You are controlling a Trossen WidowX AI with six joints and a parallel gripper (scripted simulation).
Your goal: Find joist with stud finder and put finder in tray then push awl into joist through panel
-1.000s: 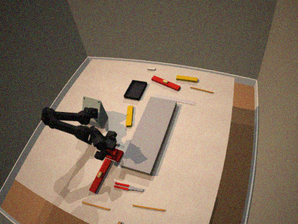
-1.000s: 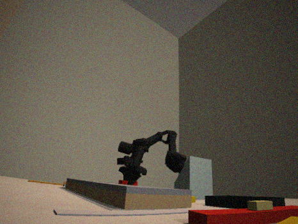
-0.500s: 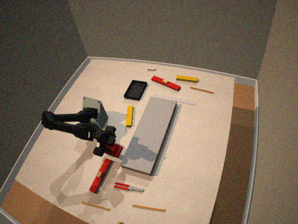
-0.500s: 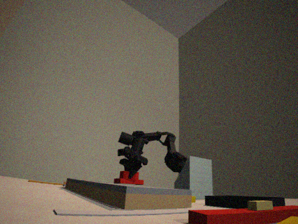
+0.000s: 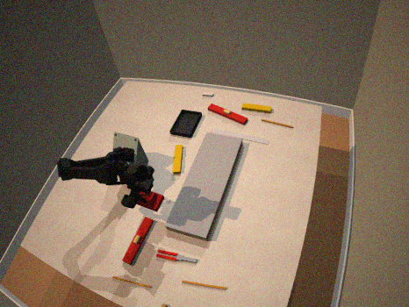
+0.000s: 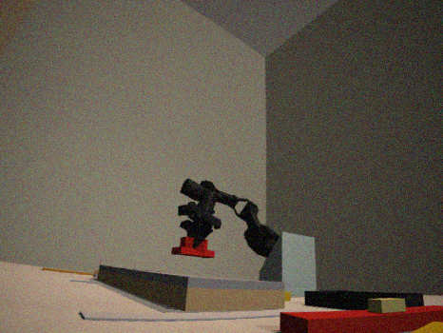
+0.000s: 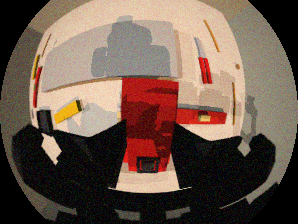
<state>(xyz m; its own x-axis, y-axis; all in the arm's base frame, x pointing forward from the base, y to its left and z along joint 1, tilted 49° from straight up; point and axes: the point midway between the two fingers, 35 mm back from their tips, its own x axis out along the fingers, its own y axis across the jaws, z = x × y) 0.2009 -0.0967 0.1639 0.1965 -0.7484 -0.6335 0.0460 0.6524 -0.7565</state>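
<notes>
The awl is 11 cm below my gripper tip, 7 cm to the left of it and 1 cm behind it. Round my gripper tip: stud finder (2 cm behind, 2 cm above); black tray (52 cm to the left, 11 cm below, 6 cm behind).
</notes>
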